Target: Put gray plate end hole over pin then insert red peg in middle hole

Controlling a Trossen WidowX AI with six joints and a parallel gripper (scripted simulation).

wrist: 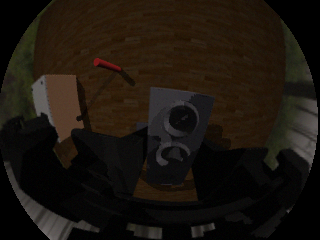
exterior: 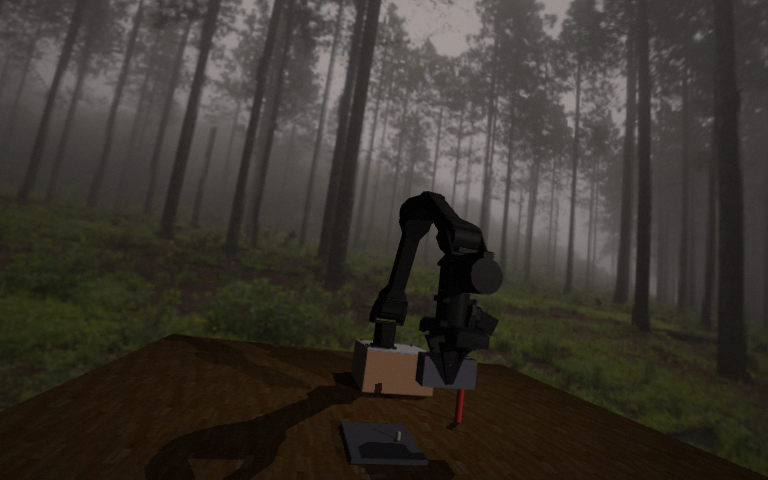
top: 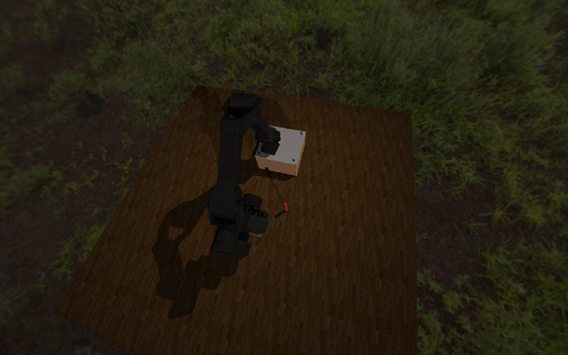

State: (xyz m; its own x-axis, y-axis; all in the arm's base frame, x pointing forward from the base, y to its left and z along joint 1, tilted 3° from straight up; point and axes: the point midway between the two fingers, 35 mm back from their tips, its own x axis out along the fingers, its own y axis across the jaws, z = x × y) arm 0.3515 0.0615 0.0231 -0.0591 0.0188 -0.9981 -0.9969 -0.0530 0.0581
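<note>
Now: gripper tip 10 cm above the dark base and 9 cm to the left of it. Also, from my gripper tip: gray plate (3 cm above); red peg (14 cm behind, 8 cm to the left, 7 cm below).
</note>
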